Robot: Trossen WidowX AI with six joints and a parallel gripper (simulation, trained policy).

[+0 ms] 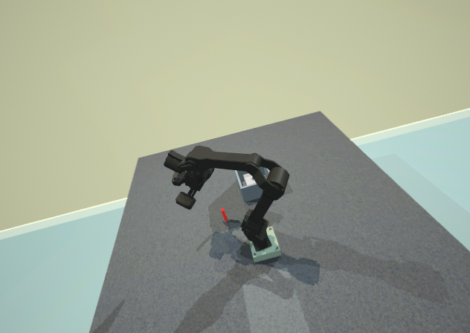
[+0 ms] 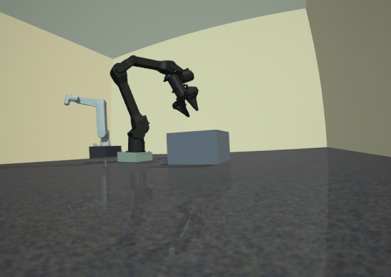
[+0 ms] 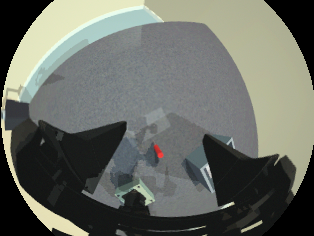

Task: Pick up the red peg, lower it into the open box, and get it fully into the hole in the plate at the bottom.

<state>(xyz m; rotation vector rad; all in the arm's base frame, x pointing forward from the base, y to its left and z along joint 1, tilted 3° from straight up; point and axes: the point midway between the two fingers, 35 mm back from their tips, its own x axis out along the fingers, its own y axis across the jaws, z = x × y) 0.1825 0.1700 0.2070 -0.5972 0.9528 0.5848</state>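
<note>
My gripper tip is now 30 mm past the red peg, 70 mm to the left of it and 160 mm above it. The rest, counted from my gripper tip: grey box: 110 mm ahead, 270 mm to the right, 180 mm below; then plate: 110 mm ahead, 270 mm to the right, 160 mm below.
</note>
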